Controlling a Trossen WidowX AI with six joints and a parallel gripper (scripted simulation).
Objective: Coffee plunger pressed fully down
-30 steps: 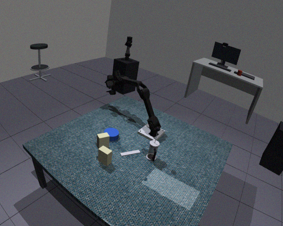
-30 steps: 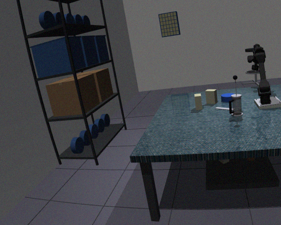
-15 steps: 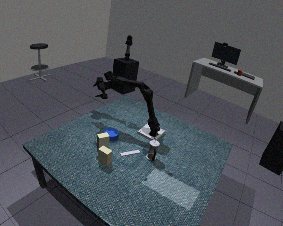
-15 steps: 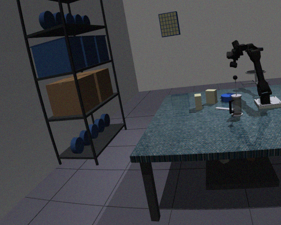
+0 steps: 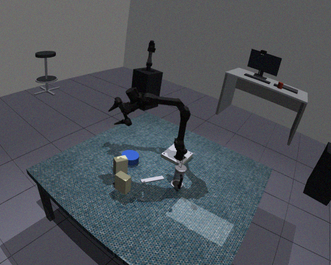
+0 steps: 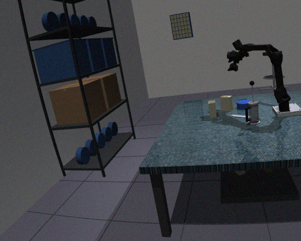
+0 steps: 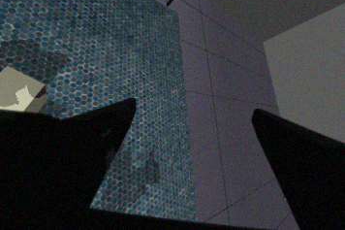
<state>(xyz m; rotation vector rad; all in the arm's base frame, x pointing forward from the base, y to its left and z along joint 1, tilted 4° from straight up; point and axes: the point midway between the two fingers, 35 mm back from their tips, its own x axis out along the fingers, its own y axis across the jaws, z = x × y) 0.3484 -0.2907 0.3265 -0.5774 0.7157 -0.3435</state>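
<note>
Right now the coffee press is 470 mm to the left of my gripper tip, 190 mm below it and 170 mm behind it.
</note>
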